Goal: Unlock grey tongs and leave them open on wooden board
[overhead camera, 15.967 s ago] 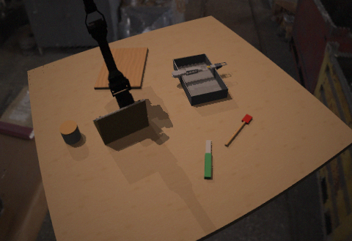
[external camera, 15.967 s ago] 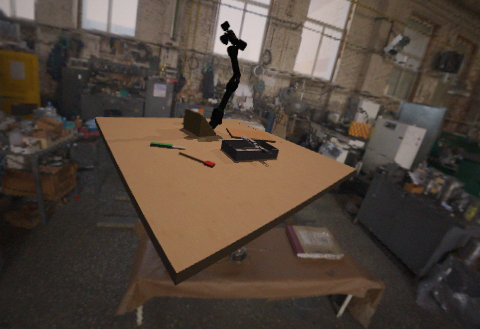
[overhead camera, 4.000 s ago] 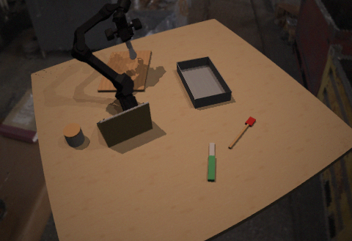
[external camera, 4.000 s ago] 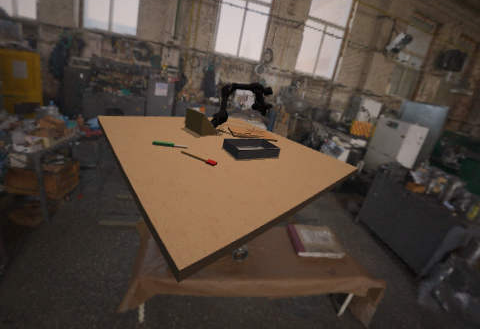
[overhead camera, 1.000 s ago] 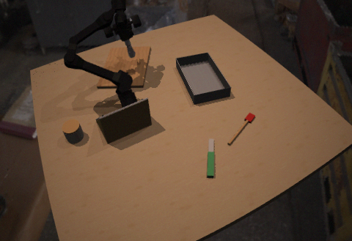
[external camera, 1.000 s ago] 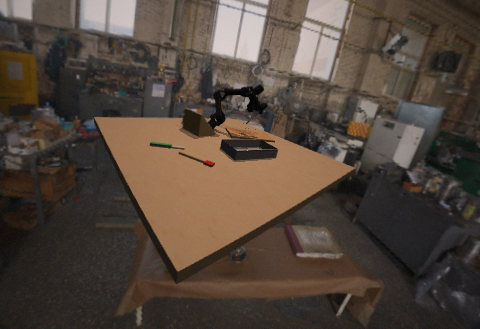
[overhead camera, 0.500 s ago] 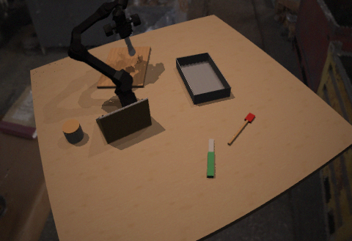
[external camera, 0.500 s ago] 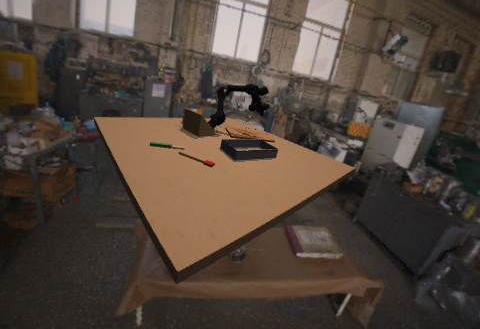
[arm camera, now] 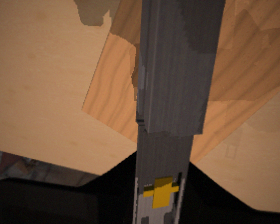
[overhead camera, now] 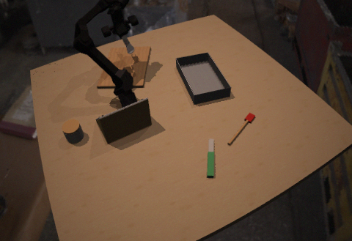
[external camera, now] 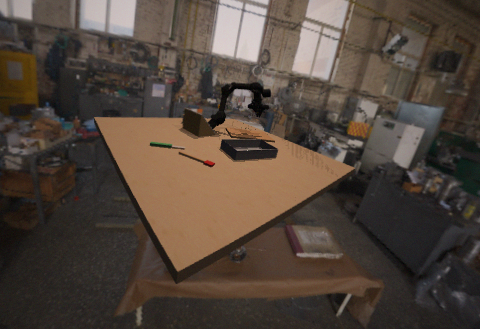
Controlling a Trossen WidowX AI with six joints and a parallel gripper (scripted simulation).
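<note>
Right now my gripper tip is 2 cm past the wooden board, 4 cm to the left of it and 15 cm above it. Also, from my gripper tip: red-headed spatula: 26 cm ahead, 70 cm to the right, 15 cm below; then roasting tin: 26 cm ahead, 36 cm to the right, 13 cm below.
</note>
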